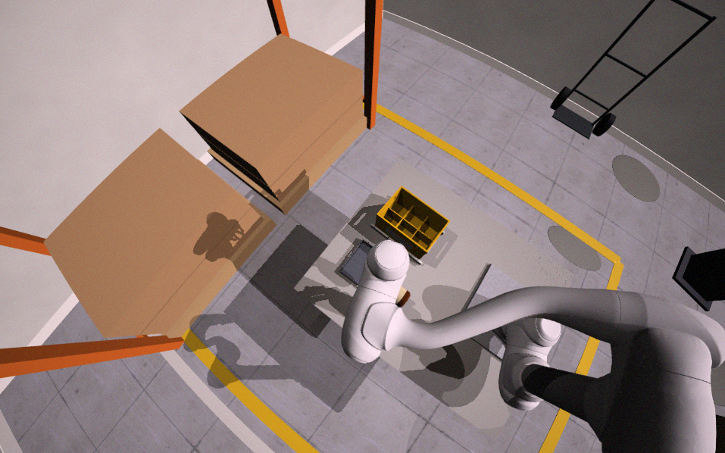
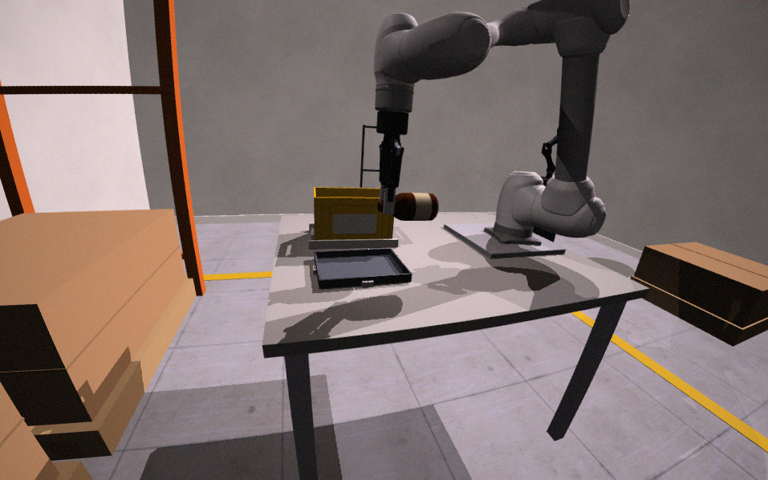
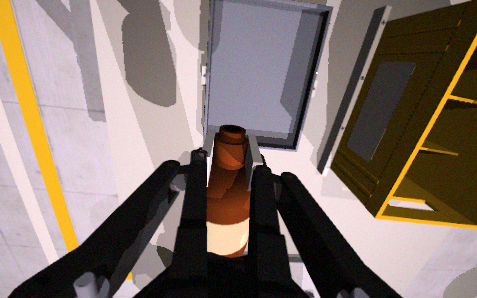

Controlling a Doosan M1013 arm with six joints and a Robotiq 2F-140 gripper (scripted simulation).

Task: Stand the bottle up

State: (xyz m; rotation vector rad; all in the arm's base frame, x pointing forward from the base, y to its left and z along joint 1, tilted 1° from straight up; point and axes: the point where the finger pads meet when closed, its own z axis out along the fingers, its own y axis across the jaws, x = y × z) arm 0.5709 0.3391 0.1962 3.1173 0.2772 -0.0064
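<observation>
The brown bottle is 50 mm behind my hand, 10 mm to the right of it and 20 mm below it. The rest, counted from my hand: dark grey tray: 60 mm ahead, 40 mm to the right, 210 mm below; then yellow crate: 90 mm ahead, 310 mm to the right, 140 mm below.
</observation>
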